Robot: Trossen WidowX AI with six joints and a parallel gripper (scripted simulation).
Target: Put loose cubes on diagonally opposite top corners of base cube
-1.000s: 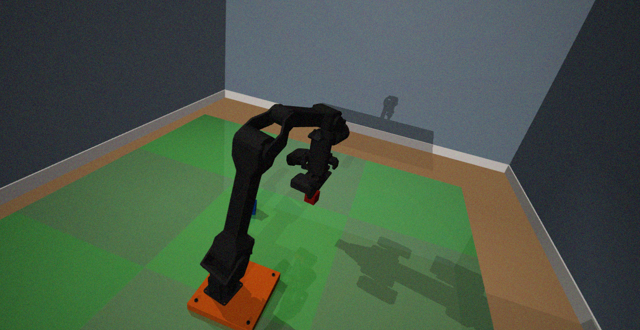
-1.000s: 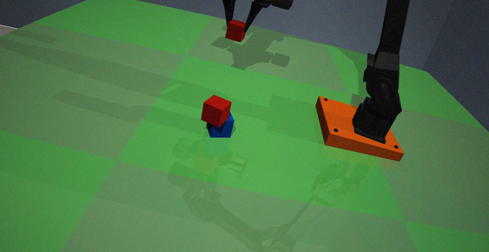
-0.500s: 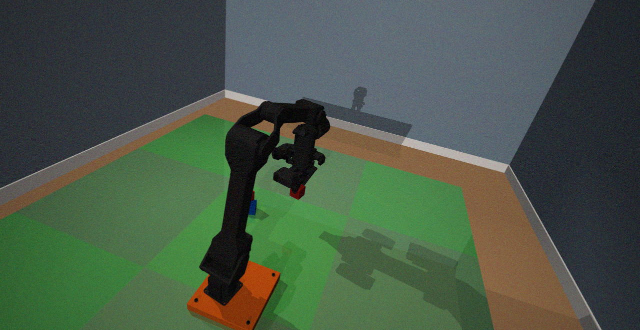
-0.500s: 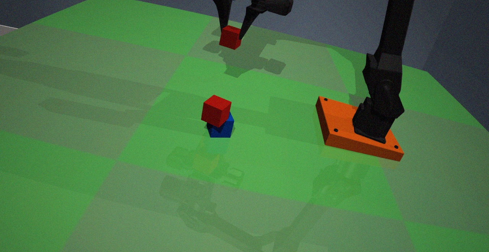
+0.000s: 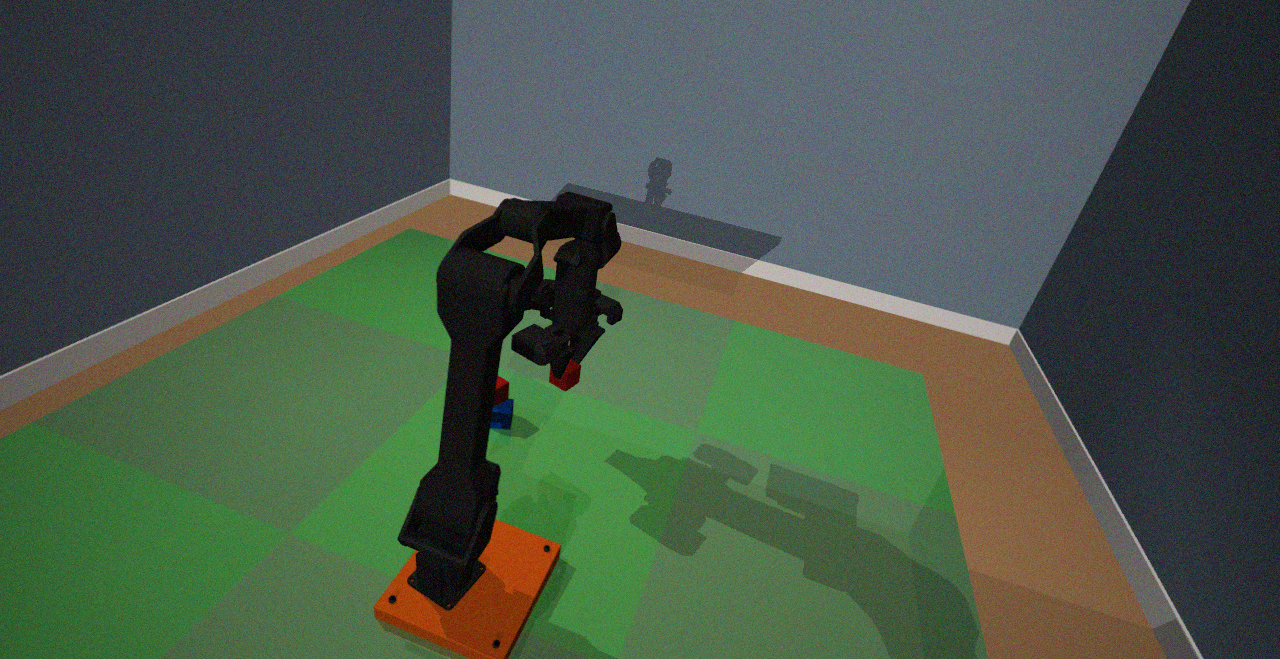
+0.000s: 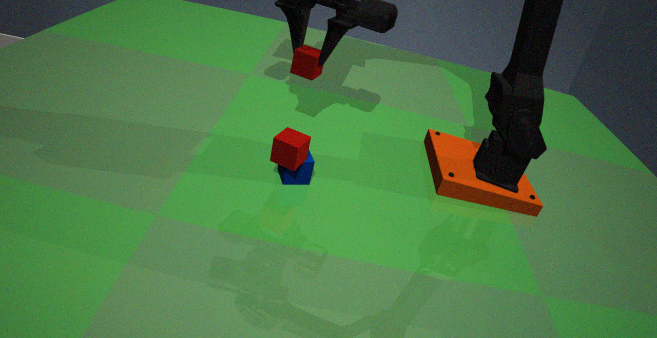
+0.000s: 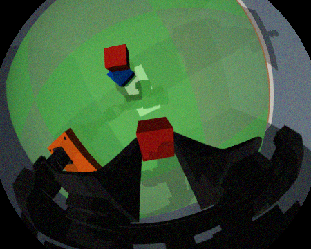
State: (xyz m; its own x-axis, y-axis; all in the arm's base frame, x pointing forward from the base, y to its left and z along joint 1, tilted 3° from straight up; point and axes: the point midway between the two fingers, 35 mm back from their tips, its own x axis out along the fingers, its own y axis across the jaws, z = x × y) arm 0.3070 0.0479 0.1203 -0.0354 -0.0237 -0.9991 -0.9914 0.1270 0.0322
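Now: gripper tip 11 cm above the blue base cube, 9 cm to the right of it and 3 cm past it.
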